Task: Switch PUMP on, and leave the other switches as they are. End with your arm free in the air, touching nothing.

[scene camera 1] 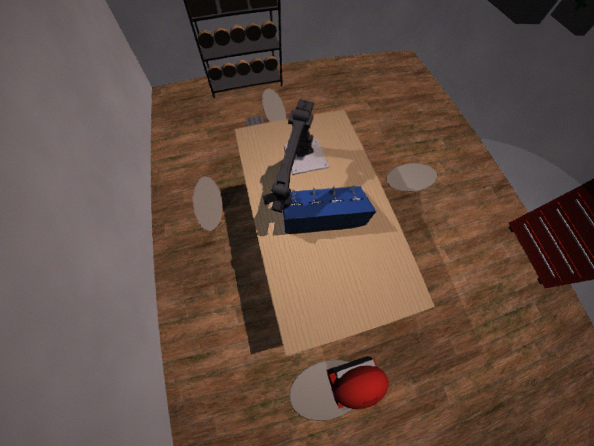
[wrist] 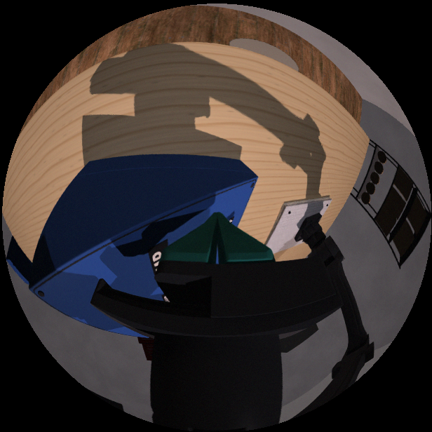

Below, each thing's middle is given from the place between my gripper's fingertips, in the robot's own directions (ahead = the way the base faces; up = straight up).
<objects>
Right now my hand is 210 mm to the right of the blue switch box (scene camera 1: 324,210), 120 mm short of it and 40 mm above it.
</objects>
